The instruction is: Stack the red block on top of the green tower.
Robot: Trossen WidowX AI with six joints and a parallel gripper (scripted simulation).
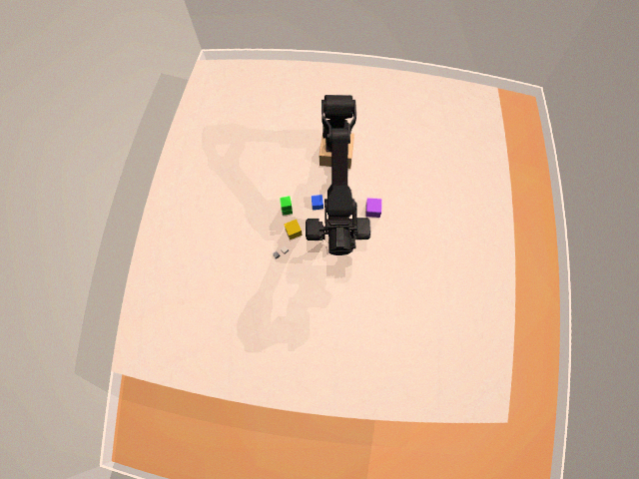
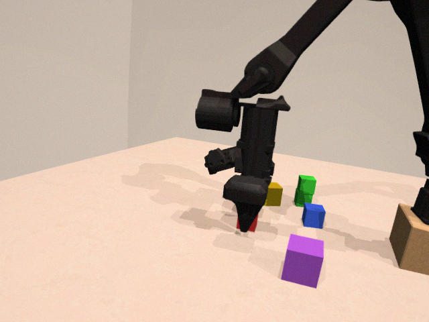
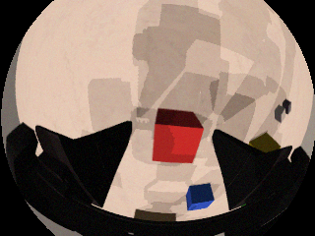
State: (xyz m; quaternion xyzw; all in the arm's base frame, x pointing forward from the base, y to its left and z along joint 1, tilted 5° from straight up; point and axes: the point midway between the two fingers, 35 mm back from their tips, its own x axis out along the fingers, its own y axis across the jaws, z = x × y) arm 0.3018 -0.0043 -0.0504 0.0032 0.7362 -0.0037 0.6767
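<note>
Right now the yellow block is 3 cm behind my gripper tip, 14 cm to the right of it and 1 cm above it. The rest, counted from my gripper tip: purple block 9 cm behind, 12 cm to the left, 1 cm above; then blue block 12 cm behind, 6 cm to the right, 1 cm above; then red block 1 cm above.
</note>
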